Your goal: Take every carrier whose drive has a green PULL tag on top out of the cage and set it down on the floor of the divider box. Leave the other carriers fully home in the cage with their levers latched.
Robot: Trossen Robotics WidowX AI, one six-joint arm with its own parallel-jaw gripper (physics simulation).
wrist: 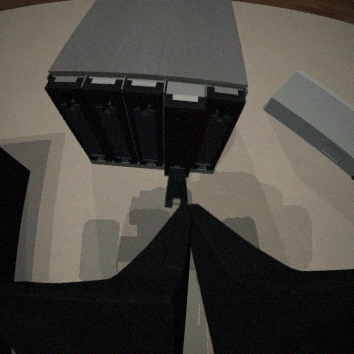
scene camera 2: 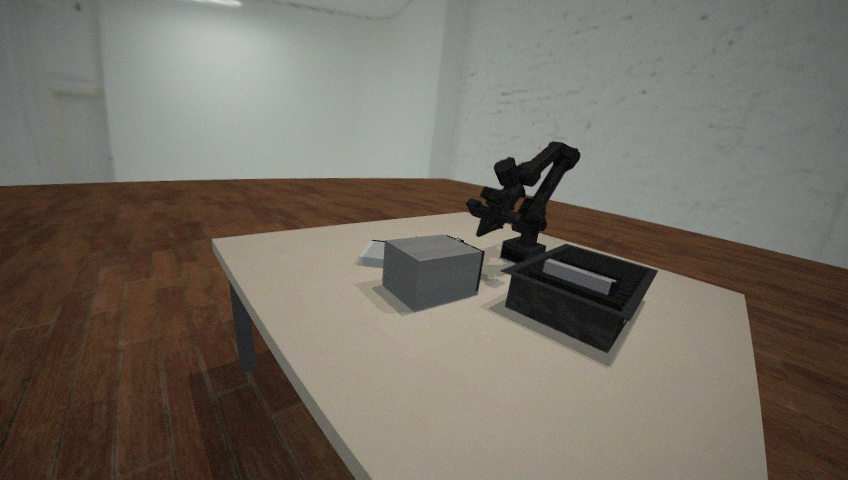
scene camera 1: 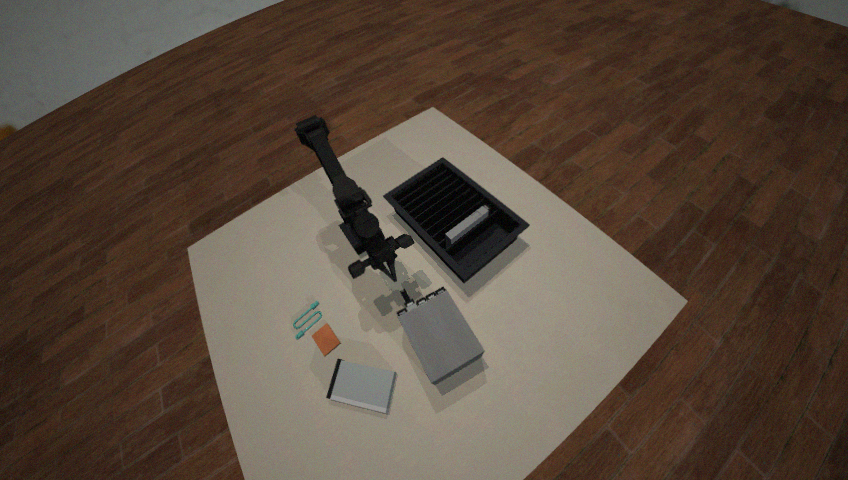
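Seen in the pictures: gripper, fingertip midpoint: (wrist: 188, 211) (scene camera 2: 477, 235) (scene camera 1: 395, 281); arm's base, origin of the base link: (scene camera 2: 527, 243).
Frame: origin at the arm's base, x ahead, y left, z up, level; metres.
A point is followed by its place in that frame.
Observation:
The grey cage (scene camera 1: 443, 339) {x 0.490, y 0.010, z 0.058 m} (scene camera 2: 427, 267) {x 0.547, y 0.077, z 0.041 m} (wrist: 150, 40) {x 0.427, y 0.017, z 0.058 m} holds several carriers side by side. In the wrist view the carrier second from the right (wrist: 185, 120) {x 0.353, y -0.009, z 0.044 m} sits farther out than its neighbours, and its lever (wrist: 176, 186) {x 0.321, y -0.004, z 0.001 m} (scene camera 1: 405, 295) {x 0.316, y -0.003, z 0.006 m} is swung out from the bottom of its face. The other levers look folded against their faces. No green tag can be made out. My gripper (scene camera 1: 394, 279) {x 0.285, y -0.006, z 0.057 m} (scene camera 2: 479, 234) {x 0.285, y -0.006, z 0.057 m} (wrist: 188, 211) {x 0.285, y -0.006, z 0.057 m} is shut and empty, its tips near the lever's free end; contact is unclear. One carrier (scene camera 1: 467, 226) {x 0.260, y 0.266, z 0.049 m} (scene camera 2: 577, 276) {x 0.260, y 0.282, z 0.038 m} stands on edge inside the black divider box (scene camera 1: 496, 253) {x 0.377, y 0.282, z 0.031 m} (scene camera 2: 553, 315) {x 0.358, y 0.287, z -0.031 m}.
A loose light-grey drive or carrier (scene camera 1: 363, 385) {x 0.451, y -0.232, z -0.034 m} (scene camera 2: 370, 254) {x 0.504, y -0.213, z -0.034 m} (wrist: 320, 120) {x 0.430, y -0.209, z -0.034 m} lies flat beside the cage, partly hidden by it in scene camera 2. An orange square (scene camera 1: 326, 339) {x 0.270, y -0.274, z -0.056 m} and a teal cable (scene camera 1: 307, 320) {x 0.179, y -0.304, z -0.056 m} lie near it on the table (scene camera 1: 583, 297) {x 0.620, y 0.431, z -0.060 m} (scene camera 2: 476, 380) {x 0.621, y 0.295, z -0.060 m}.

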